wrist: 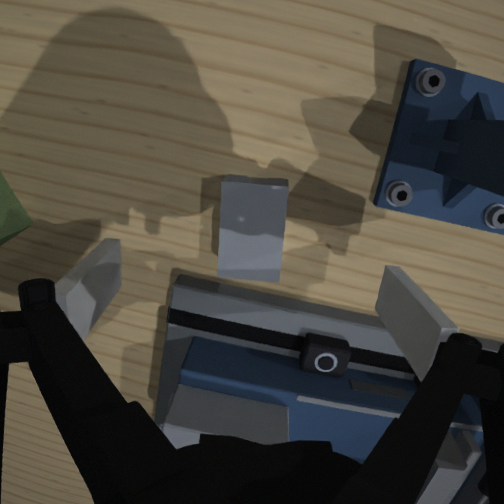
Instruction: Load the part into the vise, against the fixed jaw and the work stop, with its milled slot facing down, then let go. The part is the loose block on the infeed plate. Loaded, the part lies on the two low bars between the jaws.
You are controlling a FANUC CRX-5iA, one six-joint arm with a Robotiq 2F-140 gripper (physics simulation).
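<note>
My gripper (250, 265) is open and empty, its two grey finger pads spread wide at left (90, 285) and right (412, 320). Between and below them lies the vise (295, 370): a blue body, a grey jaw along its far edge and a black rail with a ringed black knob (326, 361). A plain grey rectangular block (252, 230) stands on the wooden table just beyond the vise, between my pads in the picture. No slot shows on it, and I cannot tell if it is the part. No part lies inside the vise where I can see.
A blue plate with several silver screws and a dark raised piece (450, 150) sits at the upper right. A green corner (10, 215) pokes in at the left edge. The arm's shadow falls over the wooden table at the top.
</note>
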